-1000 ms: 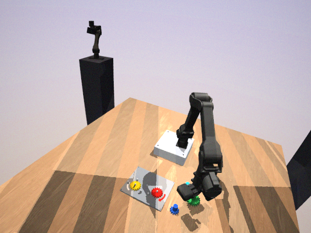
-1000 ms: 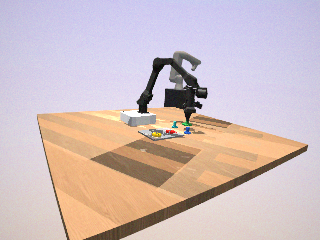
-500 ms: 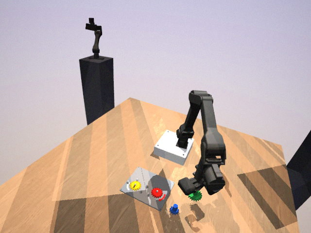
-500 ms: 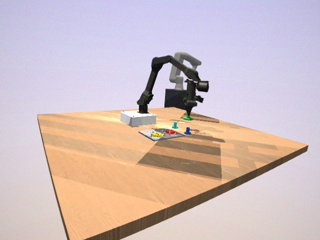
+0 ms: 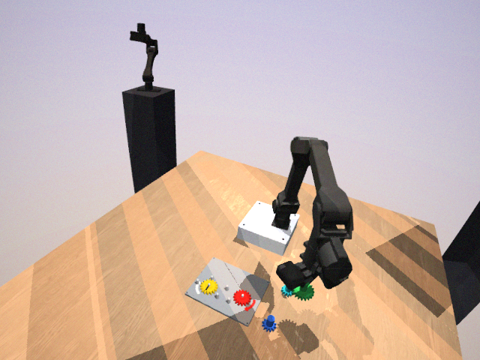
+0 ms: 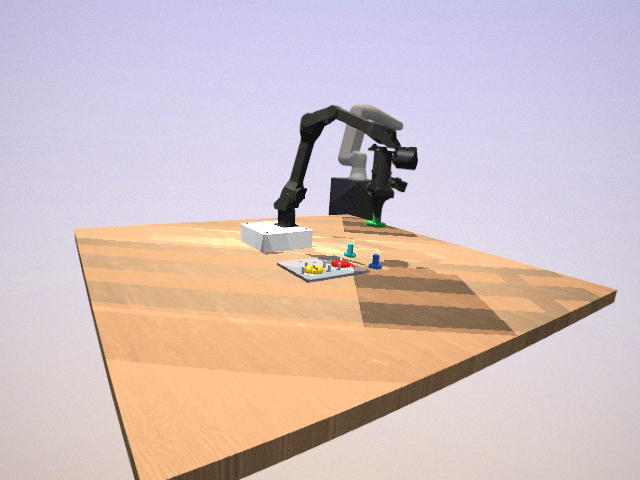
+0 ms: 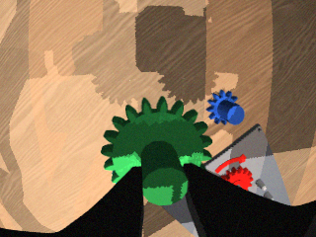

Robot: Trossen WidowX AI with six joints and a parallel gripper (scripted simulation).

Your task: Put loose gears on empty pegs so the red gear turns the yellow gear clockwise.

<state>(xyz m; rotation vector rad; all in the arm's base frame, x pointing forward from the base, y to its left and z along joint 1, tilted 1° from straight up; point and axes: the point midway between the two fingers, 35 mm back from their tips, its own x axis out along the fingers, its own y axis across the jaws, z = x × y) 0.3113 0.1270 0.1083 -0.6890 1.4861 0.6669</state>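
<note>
My gripper tip is now 2 cm short of the red gear, 16 cm to the left of it and 12 cm above it. Round my gripper tip: green gear: 1 cm below; then teal gear: 7 cm behind, 4 cm to the right, 12 cm below; then blue gear: 7 cm ahead, 6 cm to the right, 12 cm below.
</note>
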